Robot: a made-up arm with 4 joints. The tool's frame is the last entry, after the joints.
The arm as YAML. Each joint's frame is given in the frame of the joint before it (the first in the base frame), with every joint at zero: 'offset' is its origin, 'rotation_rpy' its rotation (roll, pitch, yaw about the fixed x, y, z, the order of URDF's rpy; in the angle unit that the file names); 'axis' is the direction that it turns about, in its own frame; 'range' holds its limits. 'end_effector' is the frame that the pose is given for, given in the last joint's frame.
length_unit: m
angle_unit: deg
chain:
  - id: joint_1
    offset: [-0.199, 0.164, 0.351]
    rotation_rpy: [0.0, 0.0, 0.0]
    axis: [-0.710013, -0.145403, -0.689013]
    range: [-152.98, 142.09]
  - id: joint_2
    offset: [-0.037, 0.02, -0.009]
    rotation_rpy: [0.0, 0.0, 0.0]
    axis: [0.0, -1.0, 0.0]
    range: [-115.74, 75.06]
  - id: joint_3
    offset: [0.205, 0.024, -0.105]
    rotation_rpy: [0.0, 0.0, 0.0]
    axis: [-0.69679, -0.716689, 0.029]
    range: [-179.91, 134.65]
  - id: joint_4
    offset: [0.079, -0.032, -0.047]
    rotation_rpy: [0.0, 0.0, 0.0]
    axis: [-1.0, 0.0, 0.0]
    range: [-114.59, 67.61]
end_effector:
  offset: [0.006, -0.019, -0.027]
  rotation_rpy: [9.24, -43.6, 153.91]
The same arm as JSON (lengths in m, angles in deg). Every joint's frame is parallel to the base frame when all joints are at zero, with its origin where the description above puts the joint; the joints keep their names.
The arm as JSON. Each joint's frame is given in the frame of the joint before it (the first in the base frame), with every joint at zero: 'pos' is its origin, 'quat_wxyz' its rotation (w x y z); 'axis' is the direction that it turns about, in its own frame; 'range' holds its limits. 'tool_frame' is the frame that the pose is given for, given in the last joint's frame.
{"length_unit": "m", "angle_unit": "deg", "joints": [
  {"joint": "joint_1", "pos": [-0.199, 0.164, 0.351], "quat_wxyz": [1.0, 0.0, 0.0, 0.0], "axis": [-0.710013, -0.145403, -0.689013], "range": [-152.98, 142.09]},
  {"joint": "joint_2", "pos": [-0.037, 0.02, -0.009], "quat_wxyz": [1.0, 0.0, 0.0, 0.0], "axis": "-y", "range": [-115.74, 75.06]},
  {"joint": "joint_3", "pos": [0.205, 0.024, -0.105], "quat_wxyz": [1.0, 0.0, 0.0, 0.0], "axis": [-0.69679, -0.716689, 0.029], "range": [-179.91, 134.65]},
  {"joint": "joint_4", "pos": [0.079, -0.032, -0.047], "quat_wxyz": [1.0, 0.0, 0.0, 0.0], "axis": "-x", "range": [-114.59, 67.61]}
], "tool_frame": {"pos": [0.006, -0.019, -0.027], "quat_wxyz": [0.179753, 0.377489, -0.010695, 0.908337]}}

